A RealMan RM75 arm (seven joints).
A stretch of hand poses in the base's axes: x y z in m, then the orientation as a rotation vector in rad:
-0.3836 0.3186 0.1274 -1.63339 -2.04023 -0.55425
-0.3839 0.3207 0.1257 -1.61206 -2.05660 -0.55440
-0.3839 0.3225 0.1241 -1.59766 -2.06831 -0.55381
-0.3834 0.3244 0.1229 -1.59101 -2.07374 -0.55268
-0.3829 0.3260 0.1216 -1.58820 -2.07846 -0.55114
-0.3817 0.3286 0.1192 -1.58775 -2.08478 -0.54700
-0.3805 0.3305 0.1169 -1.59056 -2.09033 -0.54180
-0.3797 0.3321 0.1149 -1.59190 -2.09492 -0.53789
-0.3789 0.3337 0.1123 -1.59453 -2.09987 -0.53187
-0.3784 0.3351 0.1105 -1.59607 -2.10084 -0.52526
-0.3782 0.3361 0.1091 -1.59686 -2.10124 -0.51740
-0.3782 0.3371 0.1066 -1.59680 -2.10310 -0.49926
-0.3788 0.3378 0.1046 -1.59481 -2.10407 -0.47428
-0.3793 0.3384 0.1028 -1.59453 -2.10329 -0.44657
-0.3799 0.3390 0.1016 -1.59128 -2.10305 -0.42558
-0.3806 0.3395 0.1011 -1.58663 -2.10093 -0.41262
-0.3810 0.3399 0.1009 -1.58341 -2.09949 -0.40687
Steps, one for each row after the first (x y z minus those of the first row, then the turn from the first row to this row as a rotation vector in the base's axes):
-0.0003 0.0021 -0.0017 0.00148 -0.00574 0.01866
-0.0003 0.0039 -0.0033 0.00175 -0.00975 0.03157
0.0002 0.0058 -0.0045 0.00146 -0.01116 0.03771
0.0007 0.0074 -0.0058 -0.00044 -0.01277 0.04122
0.0019 0.0100 -0.0082 -0.00546 -0.01452 0.04421
0.0031 0.0119 -0.0105 -0.01205 -0.01591 0.04506
0.0039 0.0135 -0.0125 -0.01688 -0.01708 0.04632
0.0047 0.0151 -0.0151 -0.02342 -0.01761 0.04727
0.0052 0.0165 -0.0169 -0.02757 -0.01493 0.04790
0.0054 0.0175 -0.0183 -0.03162 -0.01103 0.04912
0.0054 0.0185 -0.0208 -0.04064 -0.00225 0.05339
0.0048 0.0192 -0.0228 -0.05145 0.01123 0.06003
0.0043 0.0198 -0.0246 -0.06351 0.02685 0.06559
0.0037 0.0204 -0.0258 -0.07155 0.03907 0.07186
0.0030 0.0209 -0.0263 -0.07431 0.04855 0.07690
0.0026 0.0213 -0.0265 -0.07475 0.05336 0.07976

